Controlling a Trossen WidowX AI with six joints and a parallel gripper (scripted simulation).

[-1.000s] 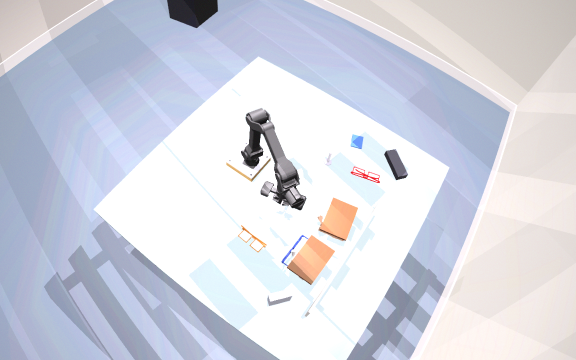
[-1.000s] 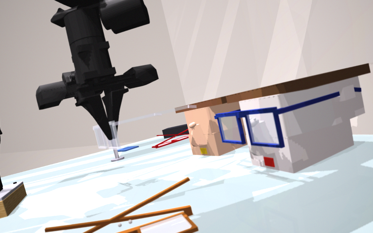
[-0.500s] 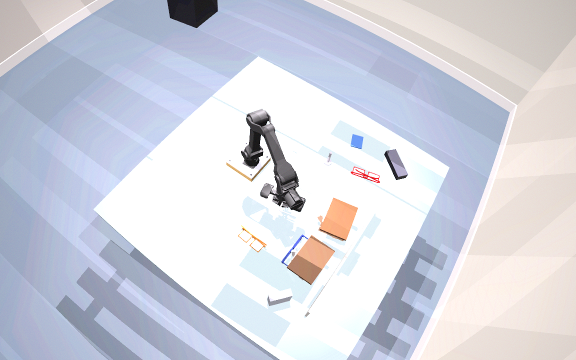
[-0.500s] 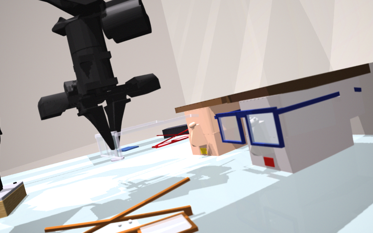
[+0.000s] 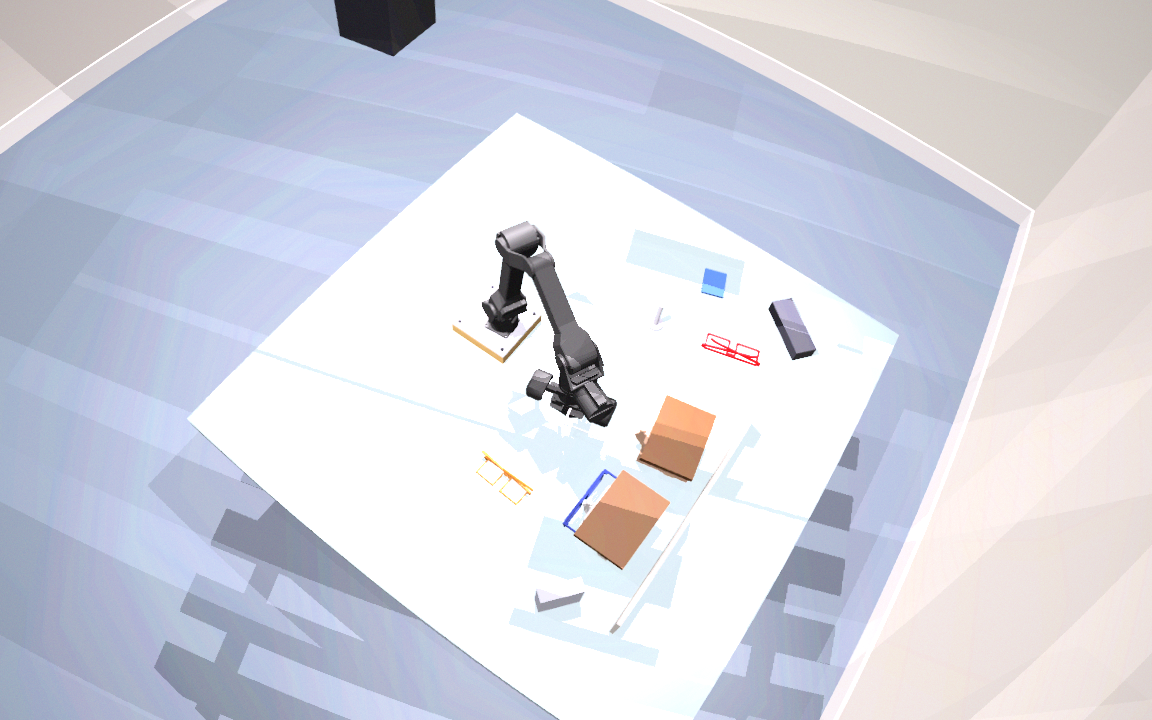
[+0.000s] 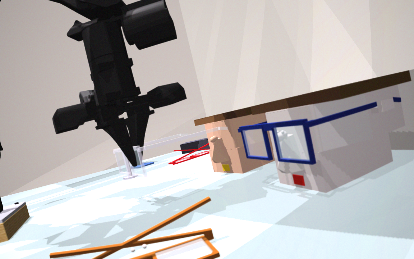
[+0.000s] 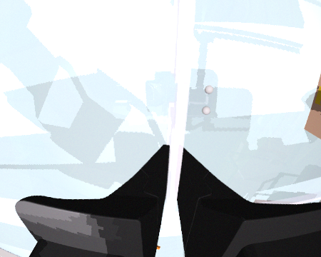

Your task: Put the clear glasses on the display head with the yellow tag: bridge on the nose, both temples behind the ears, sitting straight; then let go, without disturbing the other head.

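Right now the tan display head is 210 mm ahead of my gripper tip, 60 mm to the left of it and 10 mm below it. Also, from my gripper tip: block (350 mm to the right, 180 mm ahead, 10 mm below); white post (360 mm to the left, 50 mm ahead, 40 mm below); white head (180 mm ahead, 160 mm to the right, 10 mm below).
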